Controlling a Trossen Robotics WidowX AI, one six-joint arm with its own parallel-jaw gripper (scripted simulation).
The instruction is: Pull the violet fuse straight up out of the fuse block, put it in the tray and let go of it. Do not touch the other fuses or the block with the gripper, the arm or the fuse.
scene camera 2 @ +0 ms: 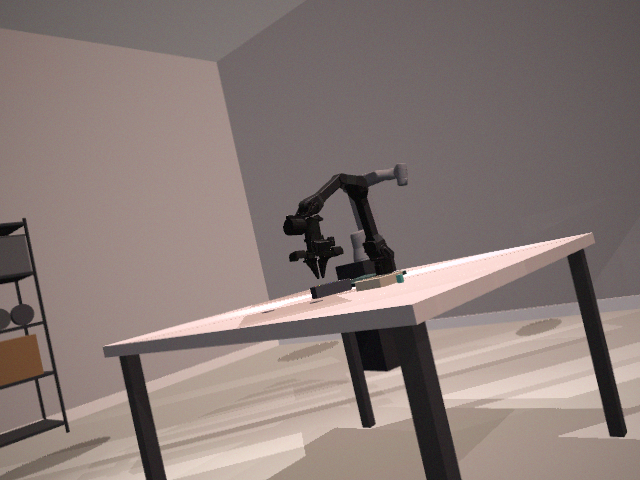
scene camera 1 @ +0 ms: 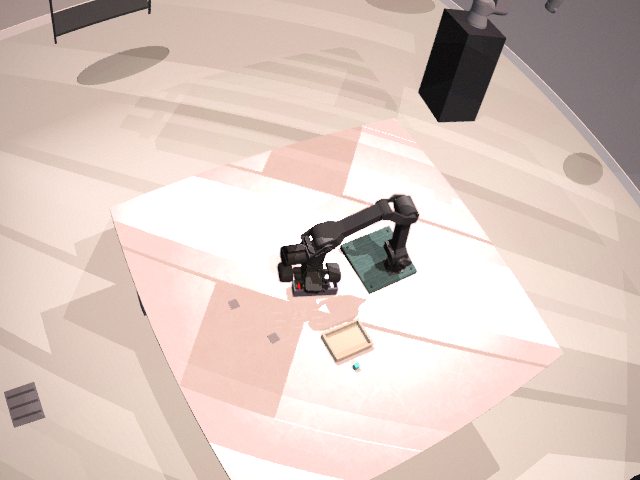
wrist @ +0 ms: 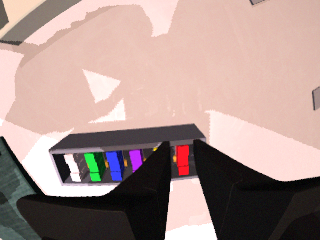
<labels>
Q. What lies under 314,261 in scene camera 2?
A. My gripper.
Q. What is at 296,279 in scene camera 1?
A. My gripper.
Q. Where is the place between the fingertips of my gripper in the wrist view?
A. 181,146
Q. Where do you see a beige tray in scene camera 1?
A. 351,338
</labels>
